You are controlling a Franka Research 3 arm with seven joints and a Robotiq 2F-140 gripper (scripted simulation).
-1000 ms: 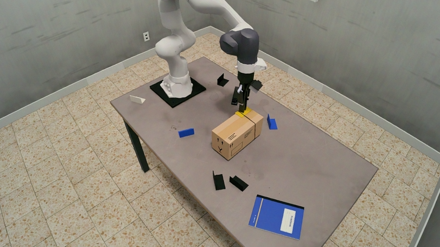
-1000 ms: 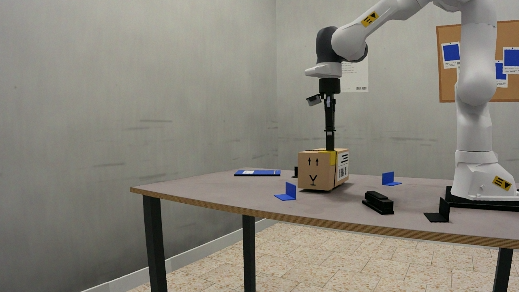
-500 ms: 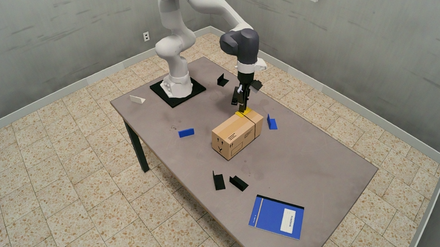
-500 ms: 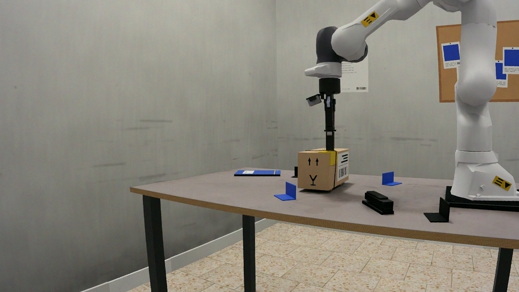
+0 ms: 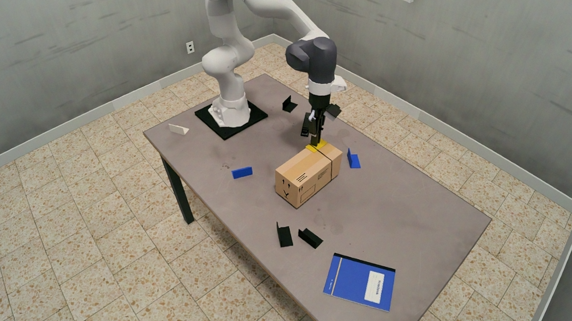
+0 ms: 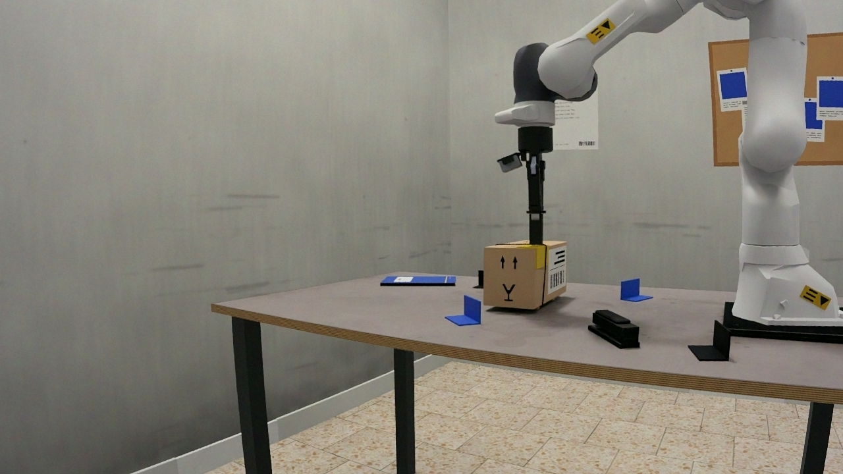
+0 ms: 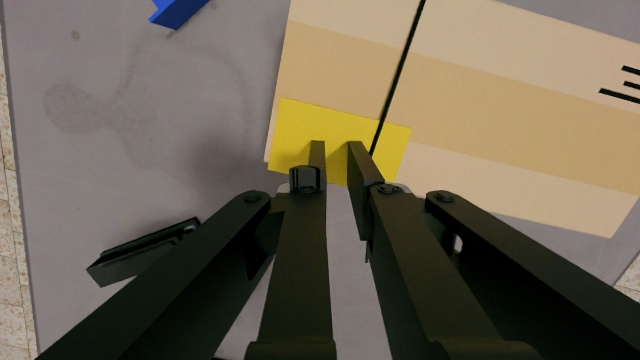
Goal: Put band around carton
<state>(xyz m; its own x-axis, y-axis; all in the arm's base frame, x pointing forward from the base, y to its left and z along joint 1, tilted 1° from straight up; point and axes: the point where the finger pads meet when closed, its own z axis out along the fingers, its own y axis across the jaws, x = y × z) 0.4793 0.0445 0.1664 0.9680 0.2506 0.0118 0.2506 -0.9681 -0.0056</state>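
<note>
The yellow corner guard lies 5 cm below my hand. The rest, counted from my hand: brown carton 10 cm below, 8 cm to the right, 5 cm ahead; then blue notebook 46 cm ahead, 25 cm to the right, 17 cm below.
</note>
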